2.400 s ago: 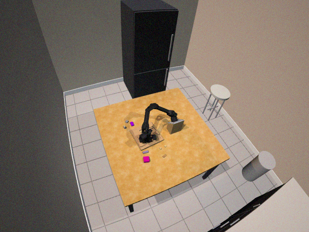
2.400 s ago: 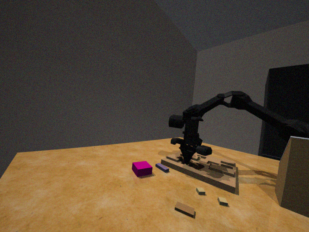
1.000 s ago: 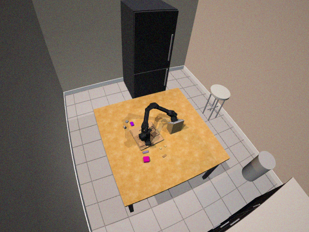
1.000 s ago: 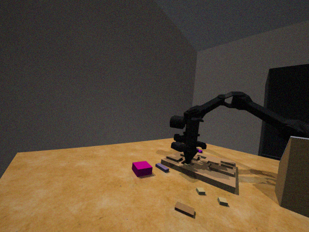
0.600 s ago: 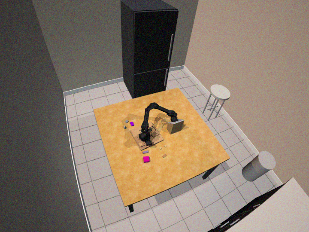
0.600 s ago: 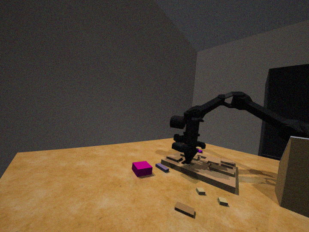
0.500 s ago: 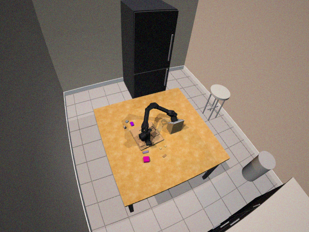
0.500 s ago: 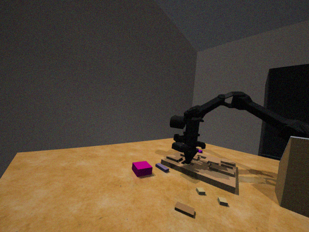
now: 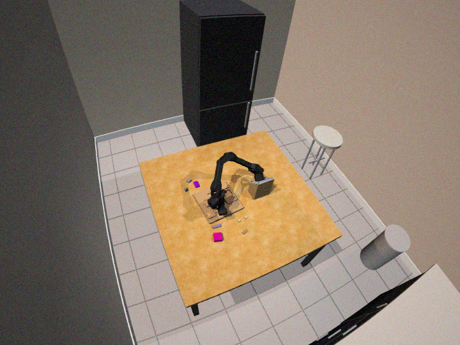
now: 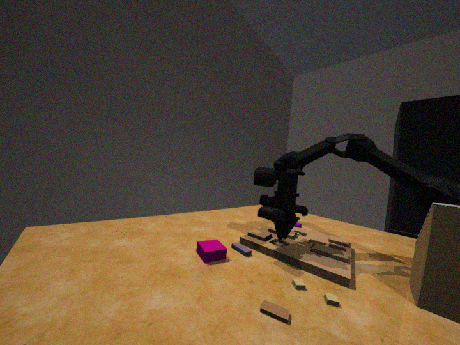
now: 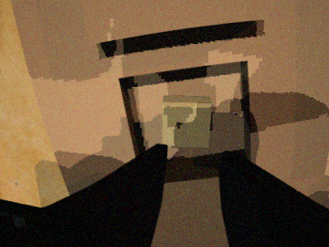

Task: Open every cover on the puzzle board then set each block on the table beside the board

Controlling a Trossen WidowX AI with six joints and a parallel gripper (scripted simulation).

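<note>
Now: gripper tip 11 cm to the right of the lavender block, 7 cm short of it and 3 cm above it. Round my gripper tip: purple block (31 cm to the right, 7 cm ahead, 3 cm below); then magenta block (20 cm to the left, 10 cm ahead, 2 cm below).
</note>
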